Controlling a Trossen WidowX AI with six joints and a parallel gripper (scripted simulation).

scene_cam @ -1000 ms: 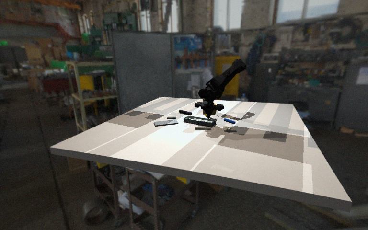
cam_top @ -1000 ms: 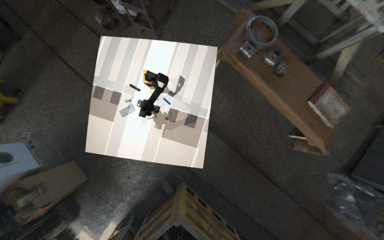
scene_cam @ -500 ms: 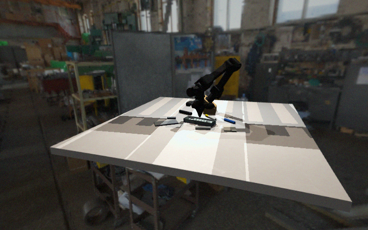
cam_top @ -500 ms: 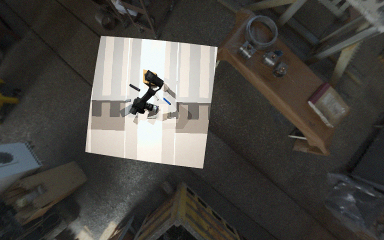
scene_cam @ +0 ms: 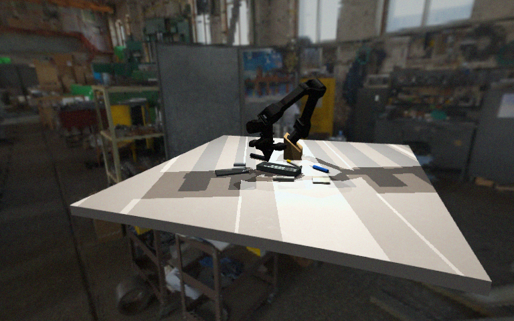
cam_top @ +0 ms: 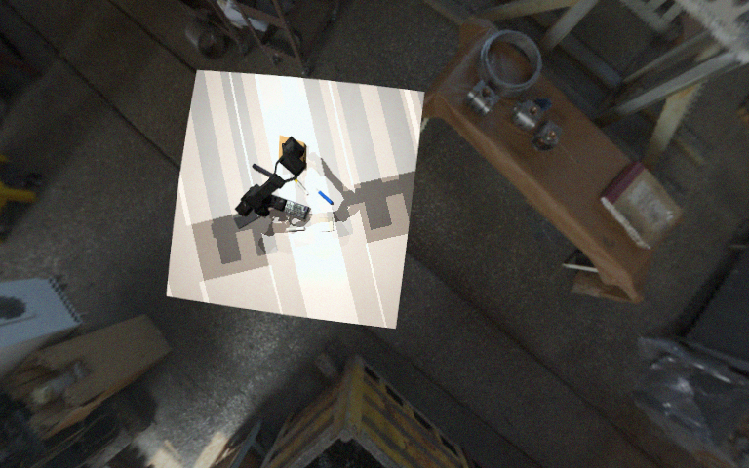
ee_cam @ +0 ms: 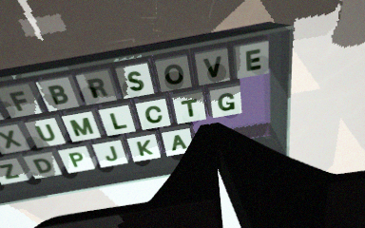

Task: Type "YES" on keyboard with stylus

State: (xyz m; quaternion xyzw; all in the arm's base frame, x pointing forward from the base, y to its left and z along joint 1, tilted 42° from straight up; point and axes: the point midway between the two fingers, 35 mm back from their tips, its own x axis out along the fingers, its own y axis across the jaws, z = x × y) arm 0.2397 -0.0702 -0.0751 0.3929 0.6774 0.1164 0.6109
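My gripper tip is now 240 mm to the right of the blue pen, 40 mm past it and 30 mm above it. The rest, counted from my gripper tip: grey flat plate (170 mm to the right, 60 mm ahead, 40 mm below); then yellow-tipped stylus (120 mm to the left, 90 mm behind, 30 mm below); then small grey block (150 mm to the right, 40 mm behind, 30 mm below).
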